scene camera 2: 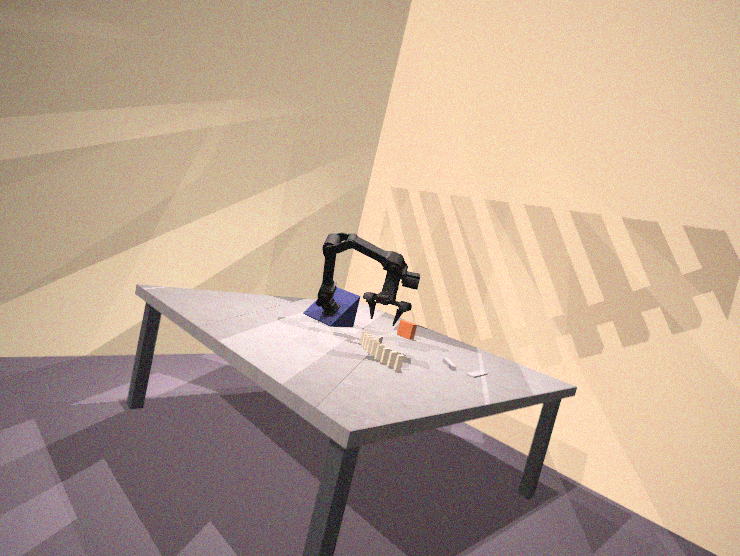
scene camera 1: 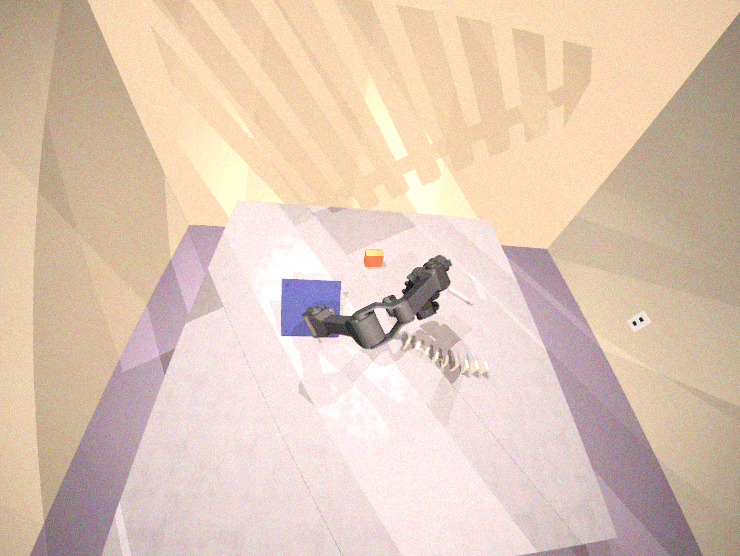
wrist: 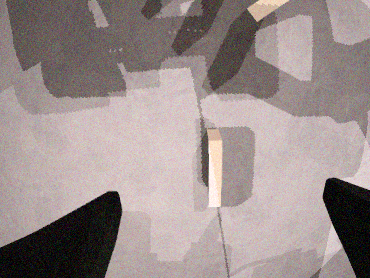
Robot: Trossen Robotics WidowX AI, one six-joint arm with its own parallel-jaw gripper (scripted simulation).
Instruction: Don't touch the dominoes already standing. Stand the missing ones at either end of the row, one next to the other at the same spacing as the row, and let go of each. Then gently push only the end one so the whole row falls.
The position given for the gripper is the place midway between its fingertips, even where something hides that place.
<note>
The gripper (scene camera 2: 382, 322) is open, with nothing in its grasp. Also in view: a cream domino (wrist: 213, 138).
The gripper is seen too in the wrist view (wrist: 227, 198).
</note>
